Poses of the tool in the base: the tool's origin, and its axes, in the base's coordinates. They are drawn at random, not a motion.
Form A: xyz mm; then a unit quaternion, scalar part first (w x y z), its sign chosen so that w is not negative.
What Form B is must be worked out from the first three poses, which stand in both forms.
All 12 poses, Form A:
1: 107 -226 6 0.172 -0.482 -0.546 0.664
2: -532 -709 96 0.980 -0.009 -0.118 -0.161
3: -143 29 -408 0.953 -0.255 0.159 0.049
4: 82 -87 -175 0.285 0.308 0.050 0.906
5: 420 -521 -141 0.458 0.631 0.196 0.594
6: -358 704 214 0.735 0.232 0.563 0.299
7: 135 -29 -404 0.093 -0.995 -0.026 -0.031
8: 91 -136 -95 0.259 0.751 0.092 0.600
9: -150 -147 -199 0.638 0.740 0.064 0.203
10: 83 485 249 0.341 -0.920 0.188 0.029
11: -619 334 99 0.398 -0.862 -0.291 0.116
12: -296 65 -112 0.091 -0.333 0.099 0.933
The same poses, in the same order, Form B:
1: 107 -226 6 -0.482 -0.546 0.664 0.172
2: -532 -709 96 -0.009 -0.118 -0.161 0.980
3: -143 29 -408 -0.255 0.159 0.049 0.953
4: 82 -87 -175 0.308 0.050 0.906 0.285
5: 420 -521 -141 0.631 0.196 0.594 0.458
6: -358 704 214 0.232 0.563 0.299 0.735
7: 135 -29 -404 -0.995 -0.026 -0.031 0.093
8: 91 -136 -95 0.751 0.092 0.600 0.259
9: -150 -147 -199 0.740 0.064 0.203 0.638
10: 83 485 249 -0.920 0.188 0.029 0.341
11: -619 334 99 -0.862 -0.291 0.116 0.398
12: -296 65 -112 -0.333 0.099 0.933 0.091
